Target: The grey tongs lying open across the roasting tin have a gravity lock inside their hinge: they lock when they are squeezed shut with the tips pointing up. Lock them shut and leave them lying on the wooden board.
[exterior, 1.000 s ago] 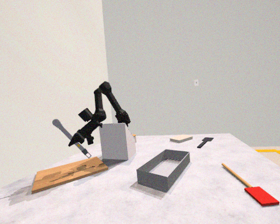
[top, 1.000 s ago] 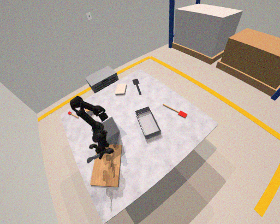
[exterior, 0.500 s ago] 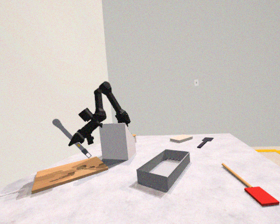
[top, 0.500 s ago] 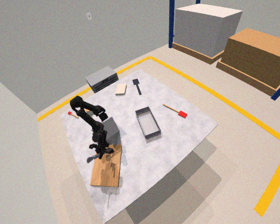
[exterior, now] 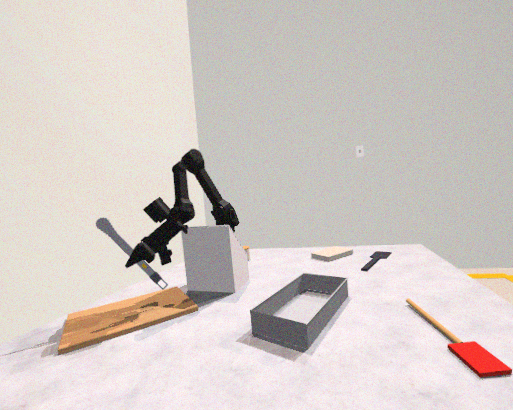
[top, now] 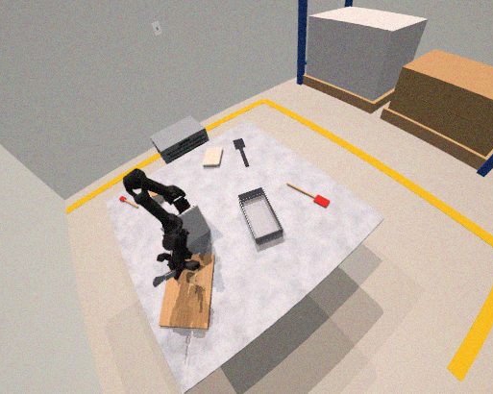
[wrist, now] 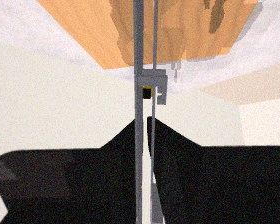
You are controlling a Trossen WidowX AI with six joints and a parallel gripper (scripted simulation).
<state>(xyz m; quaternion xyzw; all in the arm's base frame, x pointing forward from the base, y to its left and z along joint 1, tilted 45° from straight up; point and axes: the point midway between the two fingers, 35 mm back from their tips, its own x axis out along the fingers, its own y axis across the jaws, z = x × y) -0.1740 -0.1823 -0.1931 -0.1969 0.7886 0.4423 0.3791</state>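
The wooden board lies 150 mm below my gripper tip. From my gripper tip the other things lie so: red brush (120 mm behind, 800 mm to the left, 150 mm below); grey roasting tin (530 mm ahead, 120 mm to the left, 130 mm below); cork-topped jar (100 mm ahead, 660 mm to the left, 120 mm below).
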